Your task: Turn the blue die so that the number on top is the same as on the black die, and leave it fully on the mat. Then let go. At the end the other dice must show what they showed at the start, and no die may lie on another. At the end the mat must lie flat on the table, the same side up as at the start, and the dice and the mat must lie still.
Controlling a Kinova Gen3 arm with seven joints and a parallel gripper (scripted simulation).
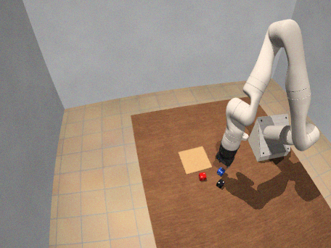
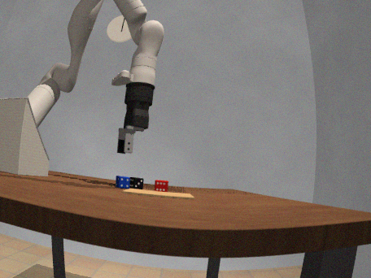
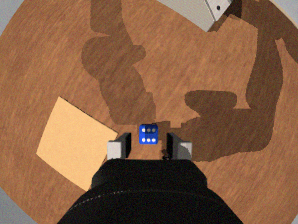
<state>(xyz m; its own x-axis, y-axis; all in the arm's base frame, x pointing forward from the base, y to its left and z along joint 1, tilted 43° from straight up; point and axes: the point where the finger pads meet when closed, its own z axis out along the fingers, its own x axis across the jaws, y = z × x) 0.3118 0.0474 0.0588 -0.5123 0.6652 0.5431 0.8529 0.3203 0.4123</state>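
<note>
The blue die lies 90 mm below my hand. The rest, counted from my hand: red die (100 mm ahead, 90 mm below); black die (90 mm below, 60 mm to the left, 30 mm ahead); tan mat (110 mm to the right, 110 mm below, 100 mm ahead).
</note>
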